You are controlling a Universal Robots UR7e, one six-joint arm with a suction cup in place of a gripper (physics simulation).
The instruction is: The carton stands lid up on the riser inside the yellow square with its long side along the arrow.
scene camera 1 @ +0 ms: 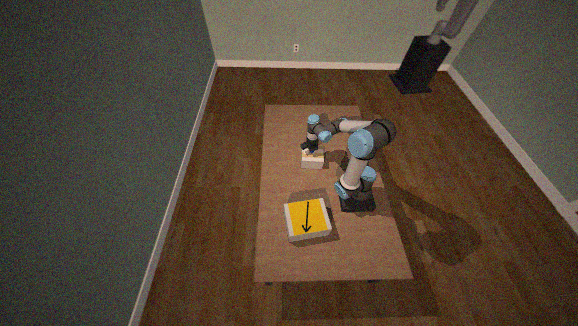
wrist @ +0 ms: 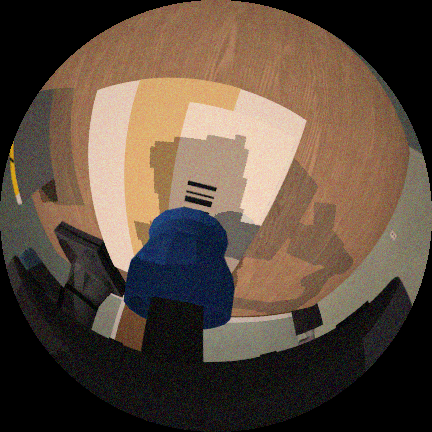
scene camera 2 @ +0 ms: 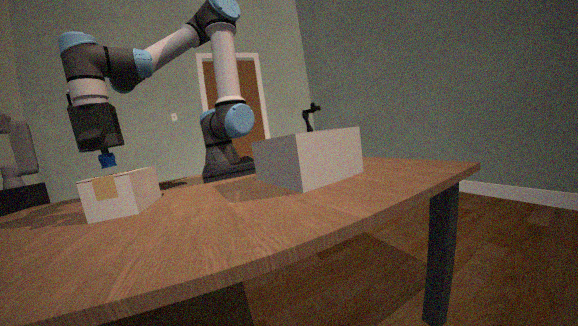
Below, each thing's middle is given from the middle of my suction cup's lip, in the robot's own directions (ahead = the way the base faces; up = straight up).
Labels:
Right now the carton (scene camera 2: 127, 193) is 8 cm below my suction cup, 2 cm to the left of it and 1 cm behind it. The rest, counted from my suction cup: riser (scene camera 2: 302, 162) (49 cm to the left, 13 cm ahead, 7 cm below).

